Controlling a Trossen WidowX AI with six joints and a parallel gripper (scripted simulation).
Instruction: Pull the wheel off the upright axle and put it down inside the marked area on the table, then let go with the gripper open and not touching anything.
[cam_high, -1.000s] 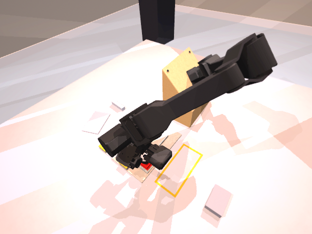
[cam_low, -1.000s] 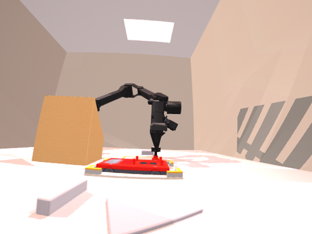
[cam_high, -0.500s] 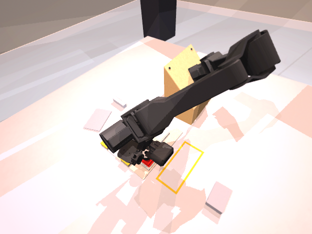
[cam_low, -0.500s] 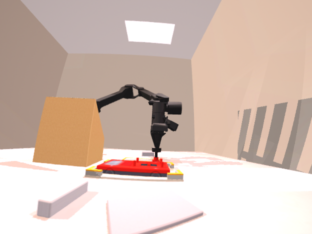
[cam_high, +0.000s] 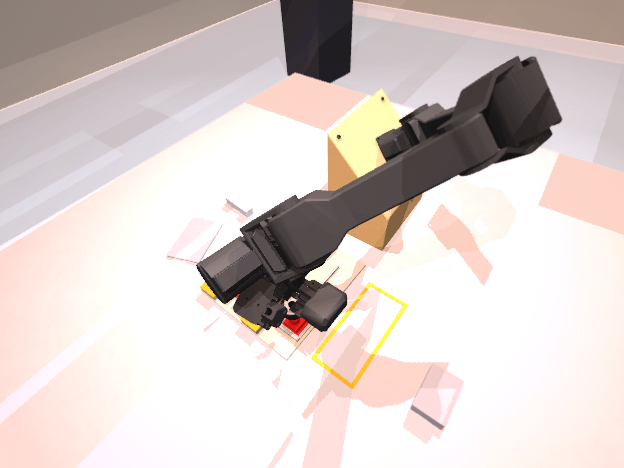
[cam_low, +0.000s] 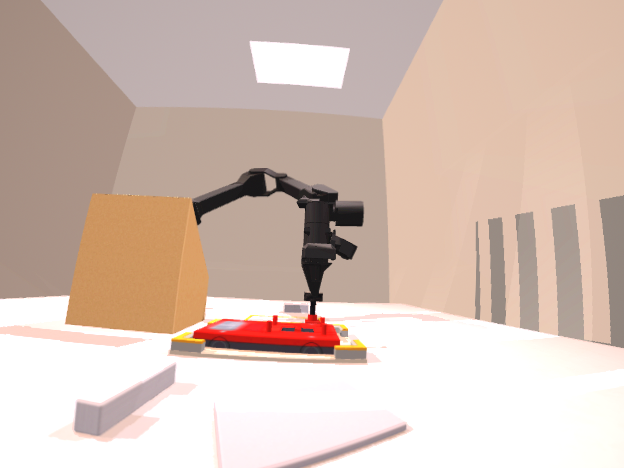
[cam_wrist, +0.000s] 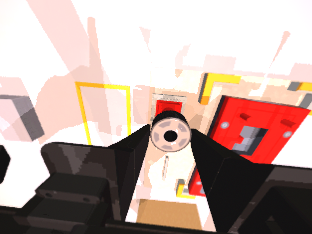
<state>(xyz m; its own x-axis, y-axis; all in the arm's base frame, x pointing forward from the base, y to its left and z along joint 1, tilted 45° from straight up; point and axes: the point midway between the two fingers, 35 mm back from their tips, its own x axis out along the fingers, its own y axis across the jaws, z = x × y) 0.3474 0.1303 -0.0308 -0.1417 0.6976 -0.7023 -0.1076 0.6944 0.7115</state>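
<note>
Right now the axle is 3 cm below my gripper tip. From my gripper tip the other things lie so: pale flat plate 32 cm to the right, 7 cm below, 1 cm ahead; pale block 25 cm to the left, 7 cm behind, 6 cm below; wheel right at my gripper tip.
</note>
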